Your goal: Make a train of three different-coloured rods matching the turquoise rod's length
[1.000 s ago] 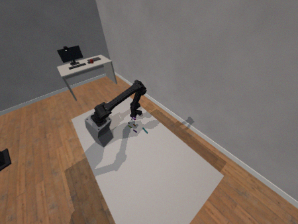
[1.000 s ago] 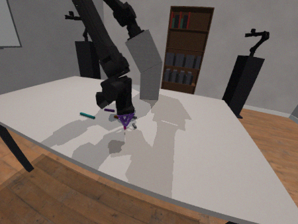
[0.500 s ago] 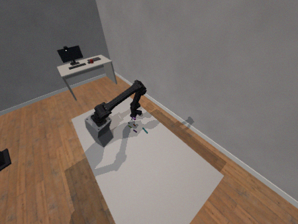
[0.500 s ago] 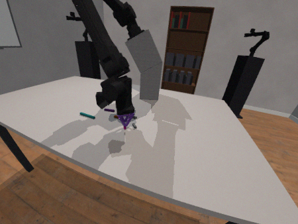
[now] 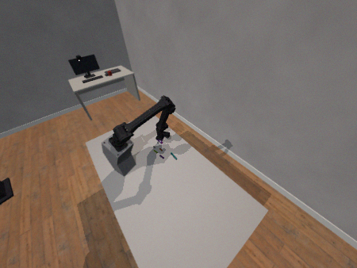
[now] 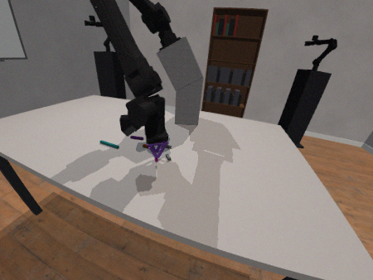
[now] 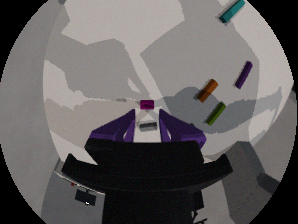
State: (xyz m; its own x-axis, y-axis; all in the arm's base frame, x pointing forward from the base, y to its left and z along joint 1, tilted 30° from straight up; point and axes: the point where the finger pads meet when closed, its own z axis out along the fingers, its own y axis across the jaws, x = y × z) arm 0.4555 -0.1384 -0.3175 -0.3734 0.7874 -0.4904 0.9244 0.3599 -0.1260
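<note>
Right now my hand is 2 cm above the magenta rod. Round my hand: purple rod 14 cm behind, 14 cm to the right, 2 cm below; lime rod 13 cm behind, 4 cm to the right, 2 cm below; orange rod 7 cm behind, 6 cm to the right, 2 cm below.
</note>
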